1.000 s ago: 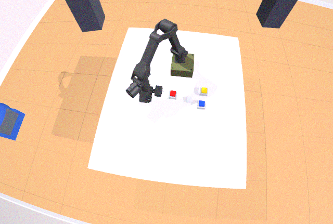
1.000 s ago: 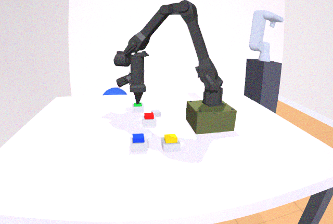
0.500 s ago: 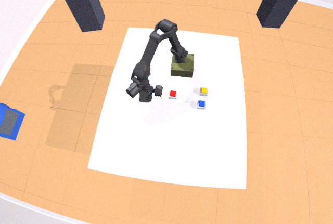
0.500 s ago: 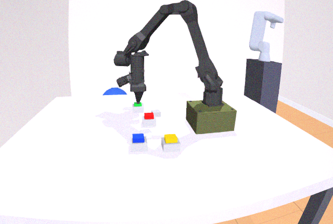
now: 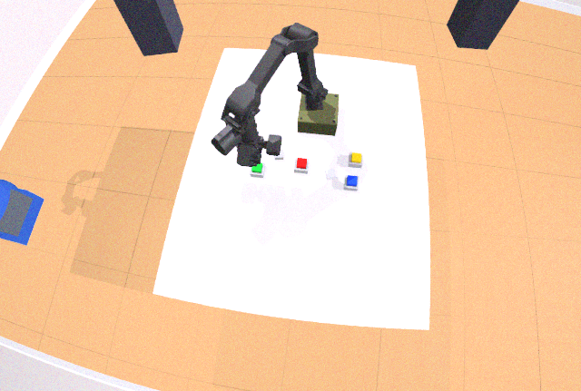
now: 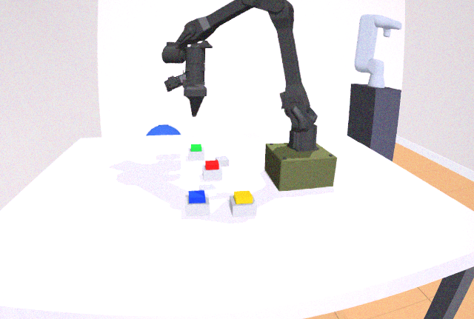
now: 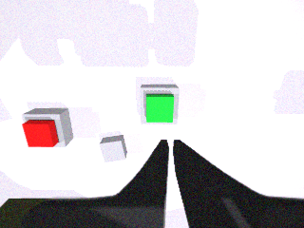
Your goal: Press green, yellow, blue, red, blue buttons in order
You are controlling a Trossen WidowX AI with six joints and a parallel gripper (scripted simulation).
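Now: the yellow button 350 mm to the left of my gripper tip, 90 mm below it and 30 mm behind it. Also, from my gripper tip: red button 160 mm to the left, 90 mm below, 10 mm behind; then small white block 260 mm to the left, 120 mm below, 20 mm ahead; then green button 90 mm below.
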